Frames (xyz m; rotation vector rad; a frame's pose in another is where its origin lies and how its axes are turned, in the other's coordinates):
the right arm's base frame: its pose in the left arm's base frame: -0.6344 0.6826 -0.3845 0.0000 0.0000 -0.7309
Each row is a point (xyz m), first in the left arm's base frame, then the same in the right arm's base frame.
Working: the left arm's base frame: its pose in the right arm's base frame: 0.9280 -0.0848 0.3845 0.0000 0.0000 0.7309

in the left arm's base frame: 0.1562 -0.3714 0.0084
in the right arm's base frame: 1.2922 -0.2570 0.3929
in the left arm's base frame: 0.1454 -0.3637 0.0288
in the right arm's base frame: 1.2791 -0.2585 0.4133
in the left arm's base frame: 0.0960 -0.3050 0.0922
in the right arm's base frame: 1.2031 -0.2478 0.4767
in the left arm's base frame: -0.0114 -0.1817 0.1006
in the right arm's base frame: 1.0408 -0.2277 0.4851
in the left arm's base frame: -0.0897 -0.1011 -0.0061
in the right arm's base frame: 0.9287 -0.2199 0.3784
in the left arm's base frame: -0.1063 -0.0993 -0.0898
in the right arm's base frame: 0.9152 -0.2297 0.2947
